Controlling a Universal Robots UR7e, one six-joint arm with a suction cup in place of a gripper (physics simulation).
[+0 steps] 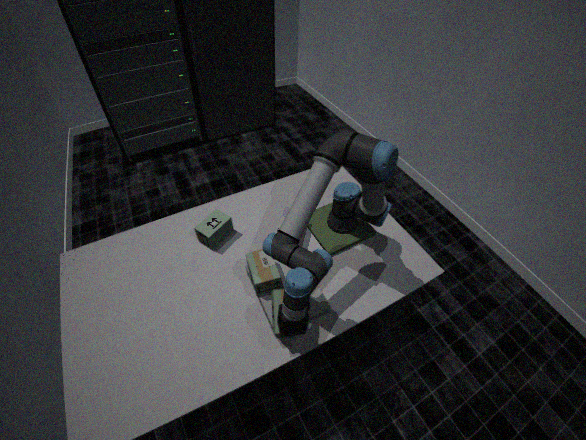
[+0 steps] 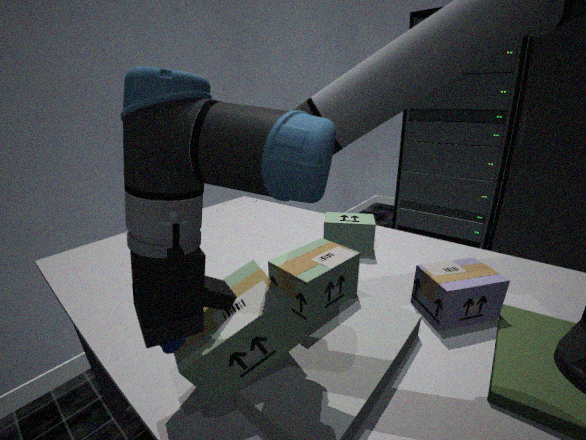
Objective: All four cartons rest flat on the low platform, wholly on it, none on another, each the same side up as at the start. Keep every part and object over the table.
I see a low grey platform (image 2: 335, 376).
